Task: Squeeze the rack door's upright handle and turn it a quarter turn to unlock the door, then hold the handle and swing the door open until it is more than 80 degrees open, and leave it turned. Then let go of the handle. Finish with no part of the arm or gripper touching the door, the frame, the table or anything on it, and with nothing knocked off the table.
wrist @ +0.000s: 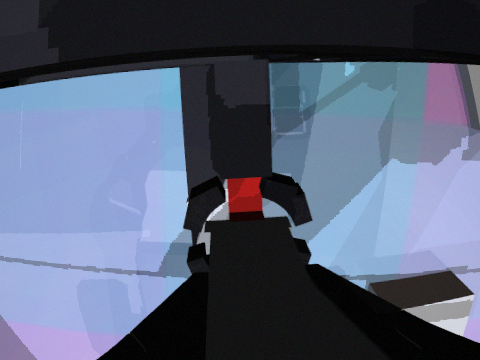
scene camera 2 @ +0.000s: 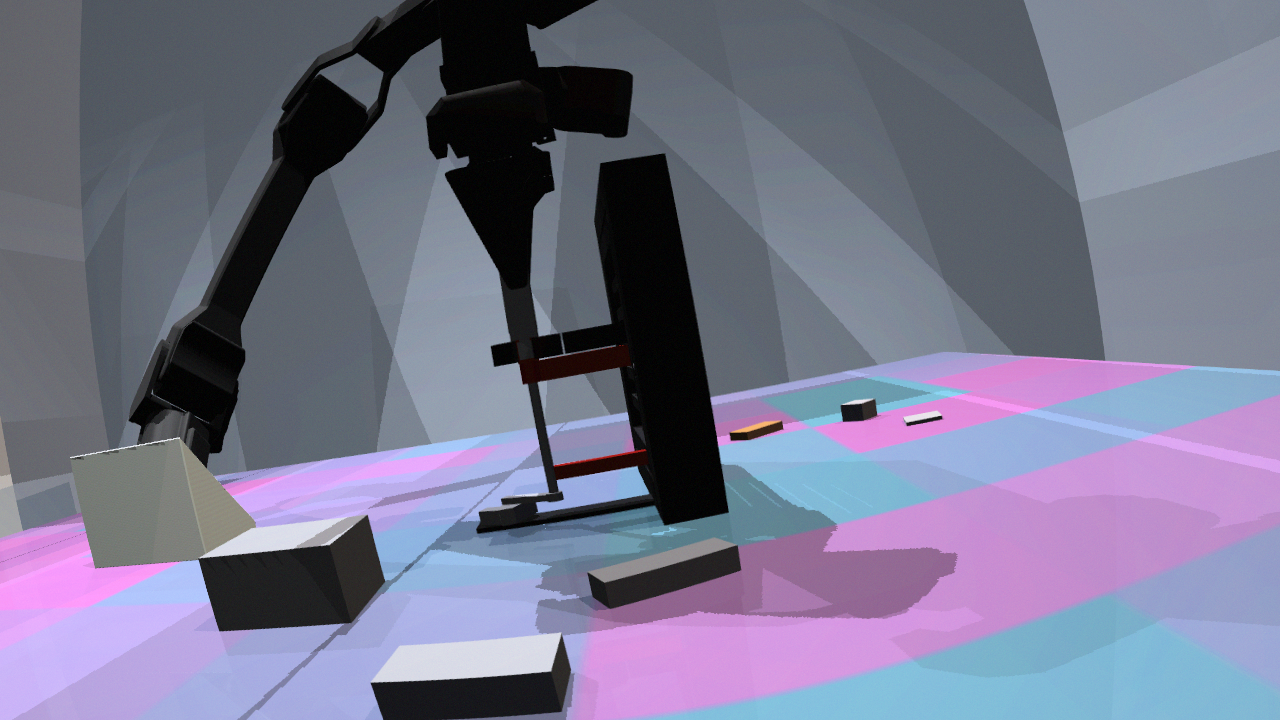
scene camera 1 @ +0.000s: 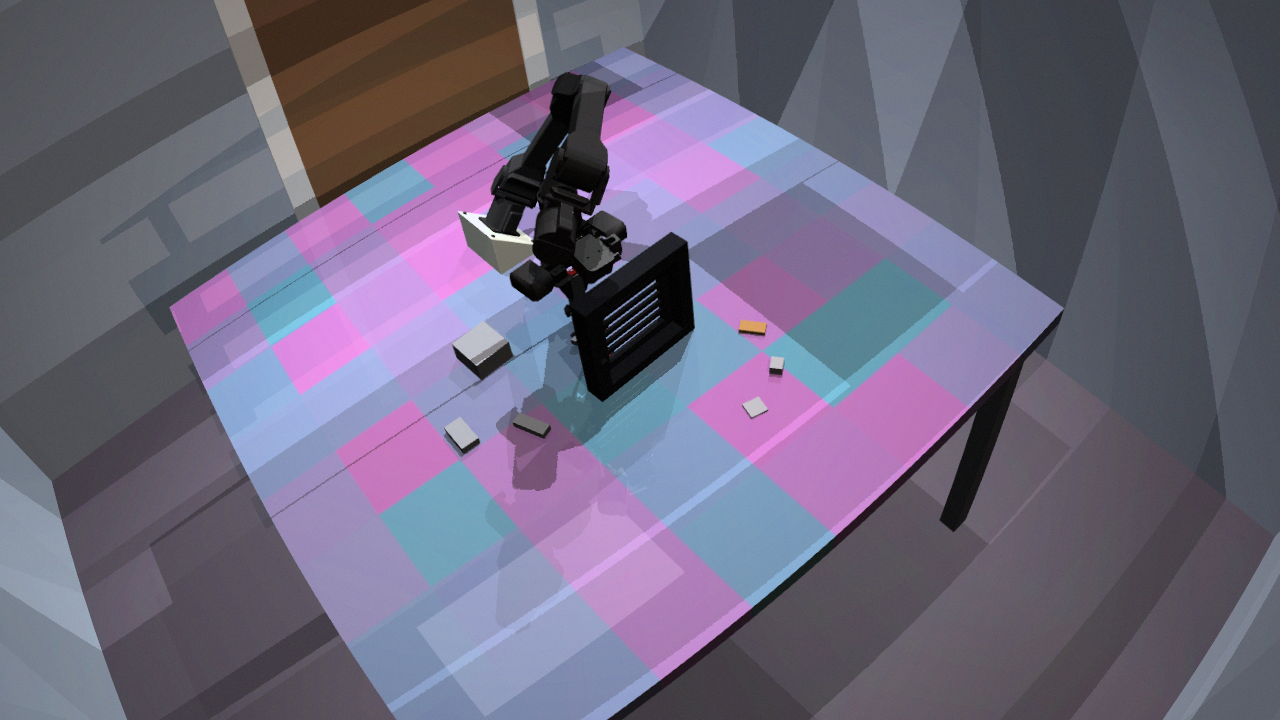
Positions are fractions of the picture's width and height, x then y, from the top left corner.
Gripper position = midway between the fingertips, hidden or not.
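You can see my gripper at (scene camera 2: 0.41,0.40), and that same gripper is at (wrist: 0.53,0.79) and at (scene camera 1: 0.45,0.41). There's a grey block (scene camera 2: 0.25,0.80) too, and you'd find the block (wrist: 0.92,0.83) in the wrist view, and again the block (scene camera 1: 0.38,0.49) in the other scene view.
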